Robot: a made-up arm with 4 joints.
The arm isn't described. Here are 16 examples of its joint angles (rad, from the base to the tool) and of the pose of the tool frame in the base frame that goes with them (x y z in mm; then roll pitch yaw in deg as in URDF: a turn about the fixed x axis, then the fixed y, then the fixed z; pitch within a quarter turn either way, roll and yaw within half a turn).
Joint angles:
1: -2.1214 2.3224 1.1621 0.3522
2: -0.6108 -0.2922 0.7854 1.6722
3: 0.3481 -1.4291 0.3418 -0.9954
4: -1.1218 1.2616 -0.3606 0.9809
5: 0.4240 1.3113 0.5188 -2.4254
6: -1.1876 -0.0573 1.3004 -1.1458
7: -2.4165 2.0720 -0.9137 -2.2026
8: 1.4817 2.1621 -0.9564 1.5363
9: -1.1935 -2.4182 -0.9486 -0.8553
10: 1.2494 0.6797 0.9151 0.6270
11: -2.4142 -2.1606 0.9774 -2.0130
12: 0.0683 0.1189 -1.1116 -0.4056
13: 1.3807 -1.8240 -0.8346 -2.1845
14: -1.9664 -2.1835 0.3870 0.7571
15: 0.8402 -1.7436 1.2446 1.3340
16: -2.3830 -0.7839 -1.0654 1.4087
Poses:
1: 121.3 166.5 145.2 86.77 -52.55 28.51
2: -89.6 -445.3 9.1 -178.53 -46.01 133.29
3: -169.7 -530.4 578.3 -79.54 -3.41 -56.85
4: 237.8 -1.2 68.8 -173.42 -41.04 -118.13
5: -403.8 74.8 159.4 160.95 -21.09 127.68
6: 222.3 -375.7 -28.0 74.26 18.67 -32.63
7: 154.4 216.4 370.3 -86.68 2.80 74.47
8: -124.0 158.6 482.5 67.86 -8.55 -112.96
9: -354.3 -225.7 391.0 -81.29 -37.14 -95.25
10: -480.1 -170.8 476.5 -39.61 28.21 -70.87
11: 0.1 -350.7 -31.5 125.55 25.34 -87.91
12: -135.6 -332.5 0.1 3.01 20.52 58.98
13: 219.8 -422.1 548.1 152.93 -23.39 -43.04
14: -210.6 -263.7 53.2 125.87 -48.35 89.75
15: -80.4 -415.0 673.3 -106.16 9.32 83.57
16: 124.1 -510.9 348.1 -156.76 25.30 104.35
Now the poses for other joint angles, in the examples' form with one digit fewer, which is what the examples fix.
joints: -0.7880 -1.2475 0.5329 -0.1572
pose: -232 -538 269 -27.7 -68.8 -47.7
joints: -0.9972 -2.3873 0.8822 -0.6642
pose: -432 -232 334 79.4 -58.1 166.6
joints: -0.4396 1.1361 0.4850 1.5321
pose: -83 -32 -68 99.0 -34.0 -101.9
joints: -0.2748 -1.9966 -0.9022 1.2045
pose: -205 -325 575 -57.3 47.0 68.1
